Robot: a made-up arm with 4 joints.
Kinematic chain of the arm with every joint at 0, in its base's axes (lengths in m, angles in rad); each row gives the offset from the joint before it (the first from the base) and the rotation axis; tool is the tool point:
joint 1: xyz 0 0 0.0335 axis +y
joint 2: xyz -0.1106 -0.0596 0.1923 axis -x
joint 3: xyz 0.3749 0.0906 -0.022 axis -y
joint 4: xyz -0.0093 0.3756 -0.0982 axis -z
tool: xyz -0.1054 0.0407 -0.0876
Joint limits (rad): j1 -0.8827..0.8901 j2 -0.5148..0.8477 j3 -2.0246..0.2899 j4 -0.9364..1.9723
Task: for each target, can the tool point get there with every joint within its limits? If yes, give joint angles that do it. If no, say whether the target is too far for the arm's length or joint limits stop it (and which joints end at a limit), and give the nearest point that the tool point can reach.
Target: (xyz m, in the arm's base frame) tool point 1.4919 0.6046 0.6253
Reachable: no: too far | nearest point 0.5407 0.3413 0.2935 | short by 1.041 m
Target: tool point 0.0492 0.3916 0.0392
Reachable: yes | joints -0.5524 0.4253 -1.0704 -0.0744
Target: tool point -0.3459 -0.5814 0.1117
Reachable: no: joint limits stop it (at a limit: joint 1, joint 2, joint 4) | nearest point -0.1021 0.0701 -0.2121 | short by 0.767 m
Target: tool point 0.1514 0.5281 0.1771
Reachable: yes | joints -0.4167 -0.1354 -0.5953 1.6934
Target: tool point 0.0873 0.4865 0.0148
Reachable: yes | joints 0.1431 0.1959 -1.3367 1.4998
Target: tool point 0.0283 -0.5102 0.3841
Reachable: no: joint limits stop it (at a limit: joint 1, joint 2, joint 3, joint 4) | nearest point 0.3417 0.0363 0.0337 | short by 0.721 m
